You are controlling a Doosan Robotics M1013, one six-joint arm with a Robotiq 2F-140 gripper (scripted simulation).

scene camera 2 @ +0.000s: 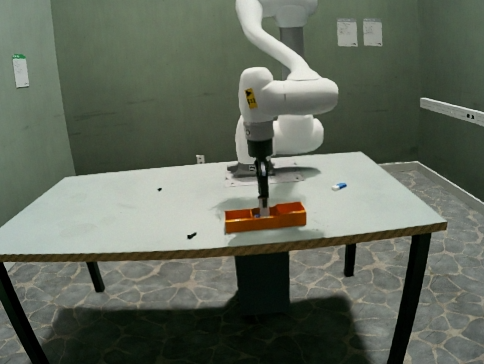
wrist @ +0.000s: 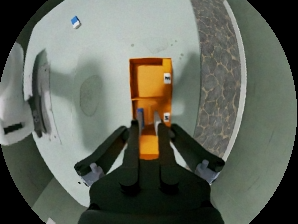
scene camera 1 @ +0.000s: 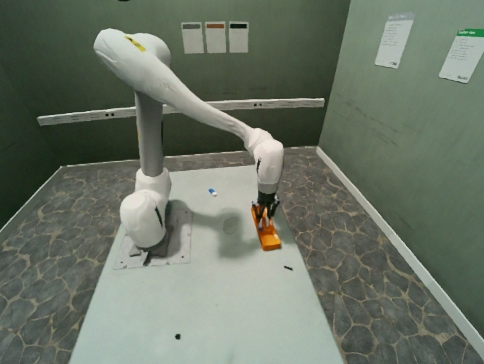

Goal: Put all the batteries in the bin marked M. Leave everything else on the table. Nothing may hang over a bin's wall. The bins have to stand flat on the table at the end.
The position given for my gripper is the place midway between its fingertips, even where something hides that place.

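My gripper (scene camera 2: 264, 214) is visible, and again in the wrist view (wrist: 148, 117). An orange bin (scene camera 2: 291, 214) is visible as well, and likewise in the wrist view (wrist: 150, 81).
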